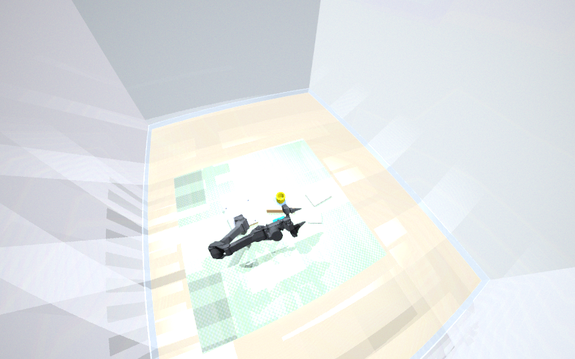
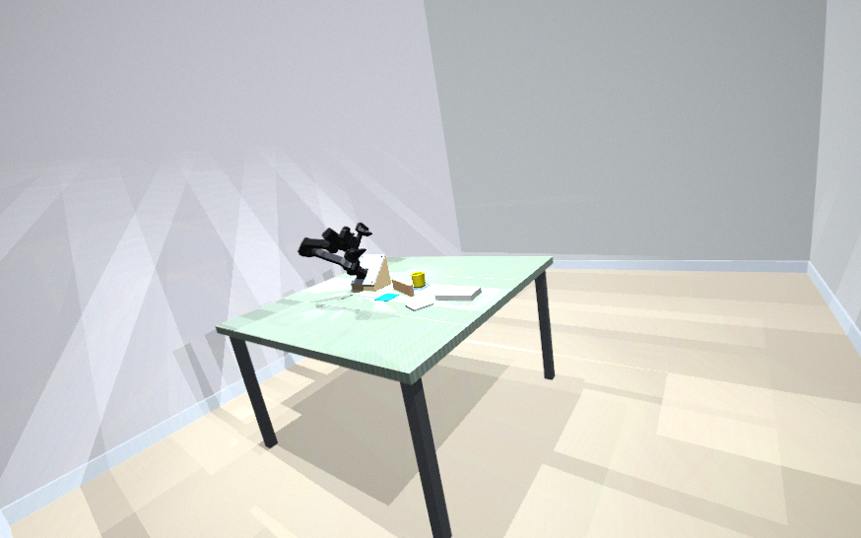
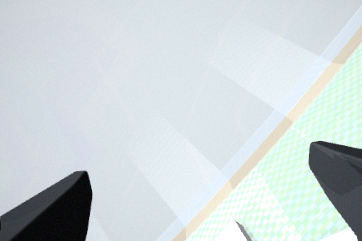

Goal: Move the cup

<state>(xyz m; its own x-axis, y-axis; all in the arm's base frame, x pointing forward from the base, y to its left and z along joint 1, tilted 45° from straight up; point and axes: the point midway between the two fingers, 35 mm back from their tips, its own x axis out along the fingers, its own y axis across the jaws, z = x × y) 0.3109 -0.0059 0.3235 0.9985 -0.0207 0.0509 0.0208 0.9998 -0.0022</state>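
Right now the yellow cup is 29 cm to the left of my gripper tip and 28 cm below it. The rest, counted from my gripper tip: white slab: 31 cm below, 17 cm ahead, 6 cm to the left; cyan pad: 33 cm below, 12 cm to the left, 8 cm behind; wooden block: 30 cm below, 21 cm to the left, 4 cm behind.
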